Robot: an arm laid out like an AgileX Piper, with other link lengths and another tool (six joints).
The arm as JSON. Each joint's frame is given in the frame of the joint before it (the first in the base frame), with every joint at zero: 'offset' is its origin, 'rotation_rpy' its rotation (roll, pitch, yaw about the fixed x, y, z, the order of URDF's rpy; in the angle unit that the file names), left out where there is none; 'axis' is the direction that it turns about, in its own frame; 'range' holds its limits. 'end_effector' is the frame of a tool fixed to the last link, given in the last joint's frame.
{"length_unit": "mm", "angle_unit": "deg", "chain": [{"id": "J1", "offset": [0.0, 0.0, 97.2], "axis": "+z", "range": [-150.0, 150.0]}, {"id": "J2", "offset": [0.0, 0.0, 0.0], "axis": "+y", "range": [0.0, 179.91]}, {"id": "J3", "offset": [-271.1, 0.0, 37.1], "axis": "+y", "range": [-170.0, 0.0]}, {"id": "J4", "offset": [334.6, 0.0, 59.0], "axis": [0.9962, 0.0, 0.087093], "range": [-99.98, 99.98]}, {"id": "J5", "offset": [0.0, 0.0, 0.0], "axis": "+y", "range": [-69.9, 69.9]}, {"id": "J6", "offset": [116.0, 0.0, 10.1], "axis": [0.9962, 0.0, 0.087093], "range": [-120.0, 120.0]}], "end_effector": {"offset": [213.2, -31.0, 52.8], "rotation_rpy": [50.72, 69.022, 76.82]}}
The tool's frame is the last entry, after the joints.
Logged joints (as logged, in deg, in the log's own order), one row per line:
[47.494, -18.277, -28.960, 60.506, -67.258, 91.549]
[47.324, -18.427, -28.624, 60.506, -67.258, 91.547]
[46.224, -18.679, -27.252, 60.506, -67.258, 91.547]
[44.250, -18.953, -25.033, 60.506, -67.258, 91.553]
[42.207, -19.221, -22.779, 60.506, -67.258, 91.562]
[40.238, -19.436, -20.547, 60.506, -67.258, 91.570]
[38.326, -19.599, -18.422, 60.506, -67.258, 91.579]
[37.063, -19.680, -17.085, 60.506, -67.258, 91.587]
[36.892, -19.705, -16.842, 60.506, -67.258, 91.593]
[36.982, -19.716, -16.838, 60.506, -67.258, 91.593]
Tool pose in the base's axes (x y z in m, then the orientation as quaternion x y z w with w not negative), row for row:
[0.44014, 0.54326, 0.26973, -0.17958, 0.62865, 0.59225, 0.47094]
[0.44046, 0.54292, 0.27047, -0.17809, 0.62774, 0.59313, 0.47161]
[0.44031, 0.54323, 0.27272, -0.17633, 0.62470, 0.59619, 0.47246]
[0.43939, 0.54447, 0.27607, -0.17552, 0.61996, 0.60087, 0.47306]
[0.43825, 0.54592, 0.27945, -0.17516, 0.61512, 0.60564, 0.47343]
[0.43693, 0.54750, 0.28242, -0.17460, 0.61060, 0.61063, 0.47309]
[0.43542, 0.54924, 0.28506, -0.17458, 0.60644, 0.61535, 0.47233]
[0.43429, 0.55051, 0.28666, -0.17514, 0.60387, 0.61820, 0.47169]
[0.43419, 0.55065, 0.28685, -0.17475, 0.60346, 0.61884, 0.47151]
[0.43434, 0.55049, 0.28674, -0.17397, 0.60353, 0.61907, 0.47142]
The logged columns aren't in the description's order. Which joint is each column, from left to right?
Columns, left to right: J4, J5, J6, J1, J3, J2.
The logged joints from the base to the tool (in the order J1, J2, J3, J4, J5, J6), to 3 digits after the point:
[60.506, 91.549, -67.258, 47.494, -18.277, -28.960]
[60.506, 91.547, -67.258, 47.324, -18.427, -28.624]
[60.506, 91.547, -67.258, 46.224, -18.679, -27.252]
[60.506, 91.553, -67.258, 44.250, -18.953, -25.033]
[60.506, 91.562, -67.258, 42.207, -19.221, -22.779]
[60.506, 91.570, -67.258, 40.238, -19.436, -20.547]
[60.506, 91.579, -67.258, 38.326, -19.599, -18.422]
[60.506, 91.587, -67.258, 37.063, -19.680, -17.085]
[60.506, 91.593, -67.258, 36.892, -19.705, -16.842]
[60.506, 91.593, -67.258, 36.982, -19.716, -16.838]

